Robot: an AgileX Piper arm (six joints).
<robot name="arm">
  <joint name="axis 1" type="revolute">
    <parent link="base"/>
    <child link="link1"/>
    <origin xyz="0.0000 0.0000 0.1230" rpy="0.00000 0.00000 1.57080"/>
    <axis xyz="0 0 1"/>
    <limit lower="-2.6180" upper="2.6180"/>
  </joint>
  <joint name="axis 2" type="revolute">
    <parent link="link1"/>
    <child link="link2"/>
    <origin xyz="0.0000 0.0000 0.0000" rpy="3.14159 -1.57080 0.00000"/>
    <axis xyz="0 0 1"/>
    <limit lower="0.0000" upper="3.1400"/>
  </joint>
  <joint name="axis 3" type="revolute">
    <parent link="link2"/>
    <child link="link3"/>
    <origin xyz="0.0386 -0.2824 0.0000" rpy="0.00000 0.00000 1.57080"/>
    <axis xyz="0 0 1"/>
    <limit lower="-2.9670" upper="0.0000"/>
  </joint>
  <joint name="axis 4" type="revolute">
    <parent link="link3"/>
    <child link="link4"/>
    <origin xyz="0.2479 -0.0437 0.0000" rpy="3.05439 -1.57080 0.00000"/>
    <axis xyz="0 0 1"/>
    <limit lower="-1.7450" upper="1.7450"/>
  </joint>
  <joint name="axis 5" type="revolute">
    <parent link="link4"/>
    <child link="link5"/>
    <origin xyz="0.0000 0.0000 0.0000" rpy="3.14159 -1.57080 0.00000"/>
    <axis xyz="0 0 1"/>
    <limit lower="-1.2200" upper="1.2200"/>
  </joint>
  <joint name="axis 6" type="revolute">
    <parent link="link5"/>
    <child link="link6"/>
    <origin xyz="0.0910 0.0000 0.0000" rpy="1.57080 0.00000 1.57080"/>
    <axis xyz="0 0 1"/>
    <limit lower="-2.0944" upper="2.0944"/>
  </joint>
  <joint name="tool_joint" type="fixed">
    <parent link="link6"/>
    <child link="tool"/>
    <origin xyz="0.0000 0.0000 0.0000"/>
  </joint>
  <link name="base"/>
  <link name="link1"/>
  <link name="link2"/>
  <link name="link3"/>
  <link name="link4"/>
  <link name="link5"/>
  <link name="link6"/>
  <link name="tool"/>
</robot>
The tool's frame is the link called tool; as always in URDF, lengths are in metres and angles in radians.
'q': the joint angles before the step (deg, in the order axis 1, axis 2, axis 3, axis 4, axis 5, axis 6). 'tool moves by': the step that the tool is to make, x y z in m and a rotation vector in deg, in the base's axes. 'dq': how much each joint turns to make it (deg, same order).
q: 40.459, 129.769, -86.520, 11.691, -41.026, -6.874
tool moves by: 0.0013, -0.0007, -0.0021, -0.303, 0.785, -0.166
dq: -0.150, 0.183, -0.150, 0.228, 0.778, 0.000
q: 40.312, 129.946, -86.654, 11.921, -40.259, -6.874
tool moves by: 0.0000, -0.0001, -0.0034, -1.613, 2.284, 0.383
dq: -0.092, -0.142, 0.002, 0.011, 2.971, -0.145
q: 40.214, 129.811, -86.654, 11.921, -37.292, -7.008
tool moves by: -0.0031, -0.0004, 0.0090, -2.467, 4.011, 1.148
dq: -0.025, -2.224, -0.040, 0.002, 7.052, -0.175
